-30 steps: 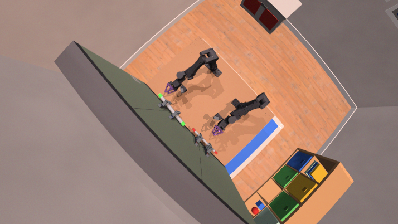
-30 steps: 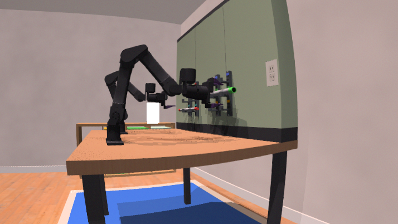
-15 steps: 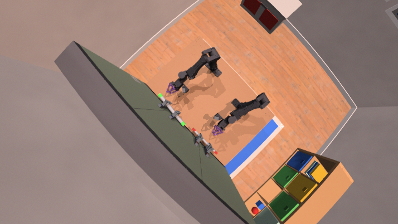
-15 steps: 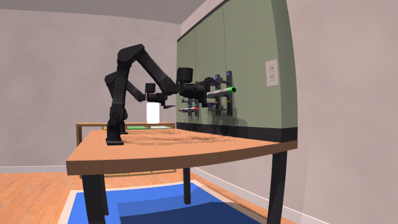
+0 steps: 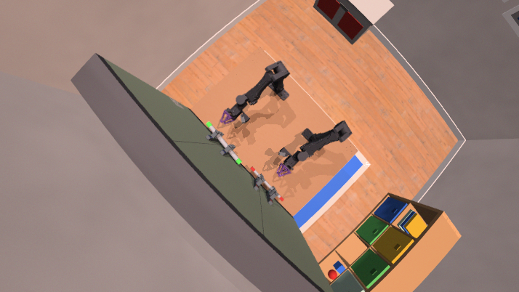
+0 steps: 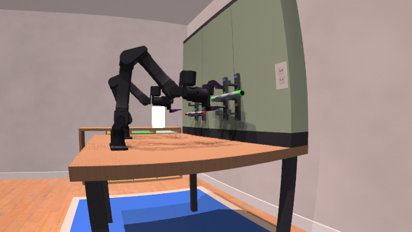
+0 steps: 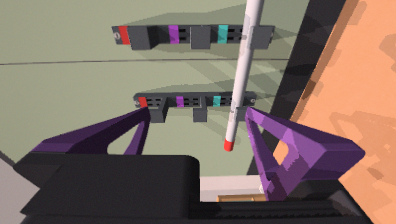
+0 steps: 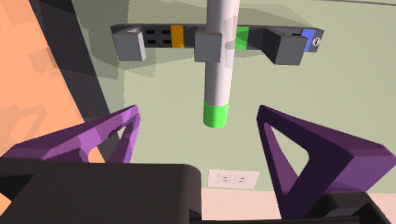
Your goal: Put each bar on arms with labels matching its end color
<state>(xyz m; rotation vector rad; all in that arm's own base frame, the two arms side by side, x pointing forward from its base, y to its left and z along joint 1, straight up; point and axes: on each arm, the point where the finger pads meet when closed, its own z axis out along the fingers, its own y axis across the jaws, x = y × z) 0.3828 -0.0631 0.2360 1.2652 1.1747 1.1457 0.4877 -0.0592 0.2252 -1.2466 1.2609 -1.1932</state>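
The red-ended bar is 100 mm ahead of my left hand, 70 mm below it and 30 mm to the left of it. Also, from my left hand: black strip: 210 mm below, 190 mm to the right, 190 mm ahead; then green wall panel: 250 mm ahead, 190 mm above, 180 mm to the right; then green-ended bar: 360 mm to the right, 170 mm ahead, 10 mm above.
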